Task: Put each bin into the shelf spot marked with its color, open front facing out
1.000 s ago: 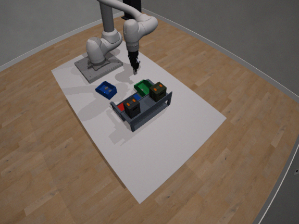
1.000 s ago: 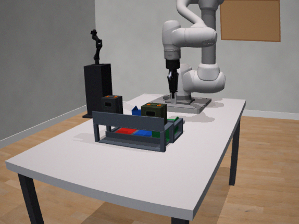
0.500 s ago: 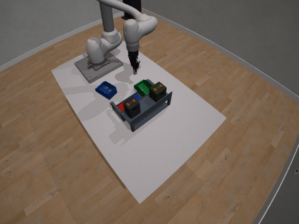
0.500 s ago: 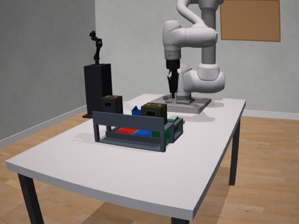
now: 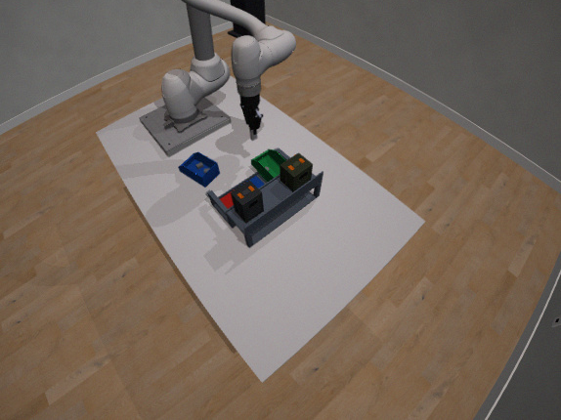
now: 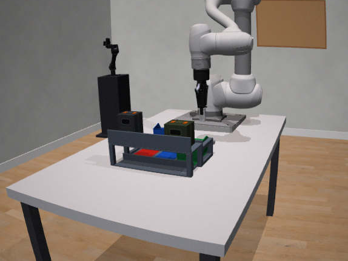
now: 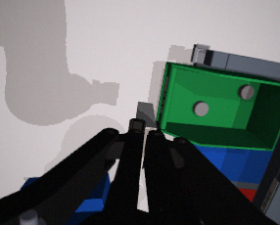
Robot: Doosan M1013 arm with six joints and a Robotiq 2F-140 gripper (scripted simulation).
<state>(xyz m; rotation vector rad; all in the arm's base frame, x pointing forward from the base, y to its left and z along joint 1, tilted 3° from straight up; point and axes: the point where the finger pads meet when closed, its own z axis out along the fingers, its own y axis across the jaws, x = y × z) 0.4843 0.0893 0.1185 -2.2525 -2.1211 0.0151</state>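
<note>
My hand is 12 cm short of the green bin, 1 cm to the left of it and 12 cm above it. The rest, counted from my hand: blue bin: 13 cm behind, 24 cm to the right, 13 cm below; red mark: 16 cm ahead, 24 cm to the right, 16 cm below; blue mark: 17 cm ahead, 12 cm to the right, 16 cm below.
</note>
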